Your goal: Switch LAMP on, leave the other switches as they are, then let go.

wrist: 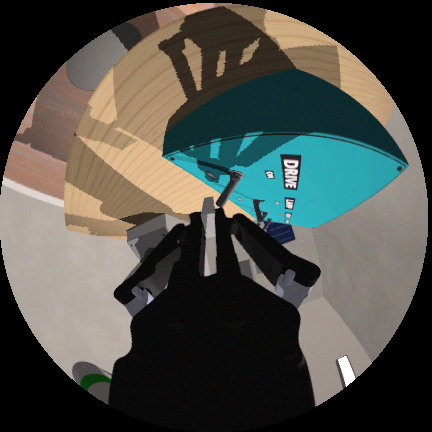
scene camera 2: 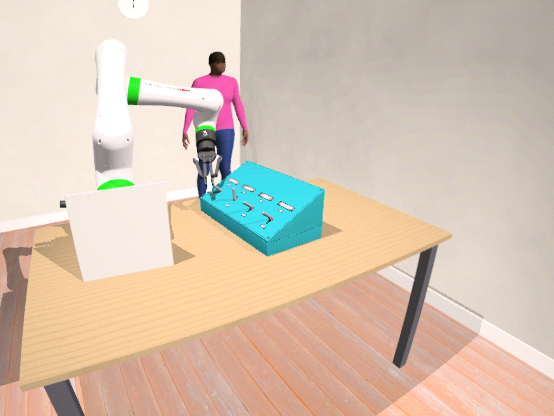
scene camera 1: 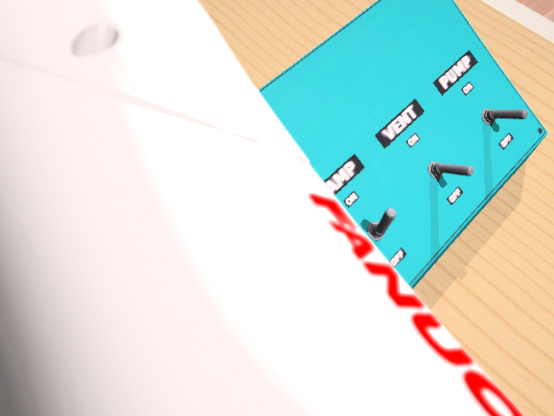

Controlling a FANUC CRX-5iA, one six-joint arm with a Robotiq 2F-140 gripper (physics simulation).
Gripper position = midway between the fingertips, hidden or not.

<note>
I see my gripper (scene camera 2: 210, 192) and a switch panel (scene camera 1: 375, 107).
My gripper is seen too in the wrist view (wrist: 209, 205). The switch panel shows as well in the wrist view (wrist: 303, 150) and in scene camera 2 (scene camera 2: 296, 207).
</note>
